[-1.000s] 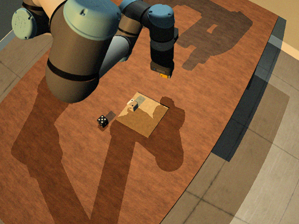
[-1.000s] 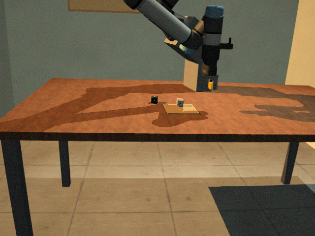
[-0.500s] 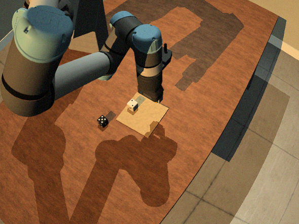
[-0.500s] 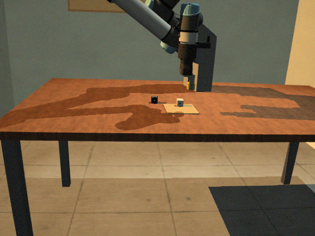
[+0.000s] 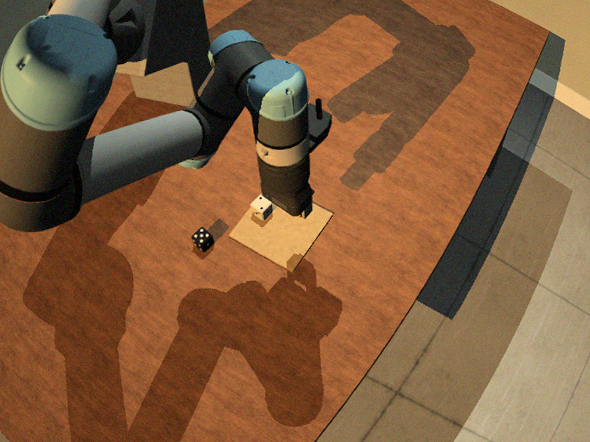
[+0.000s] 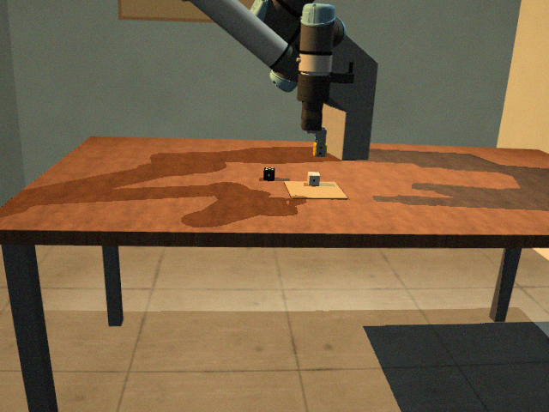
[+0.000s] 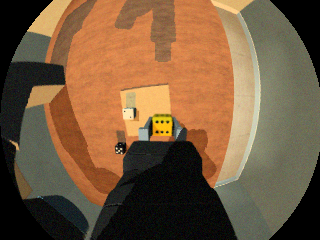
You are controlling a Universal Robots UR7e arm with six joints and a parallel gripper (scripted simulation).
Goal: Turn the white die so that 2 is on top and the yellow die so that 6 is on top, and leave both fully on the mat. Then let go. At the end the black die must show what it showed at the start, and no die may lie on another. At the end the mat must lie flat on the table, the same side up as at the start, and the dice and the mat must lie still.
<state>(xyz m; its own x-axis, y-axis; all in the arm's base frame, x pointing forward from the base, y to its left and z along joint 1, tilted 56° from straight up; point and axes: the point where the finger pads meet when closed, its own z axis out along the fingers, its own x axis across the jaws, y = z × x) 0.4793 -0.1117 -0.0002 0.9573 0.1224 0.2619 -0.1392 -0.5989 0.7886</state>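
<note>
The tan mat lies 40 mm behind my hand, 10 mm to the left of it and 120 mm below it. Round my hand: white die 90 mm behind, 10 mm to the left, 100 mm below; then yellow die right at my hand; then black die 150 mm behind, 100 mm to the right, 110 mm below.
</note>
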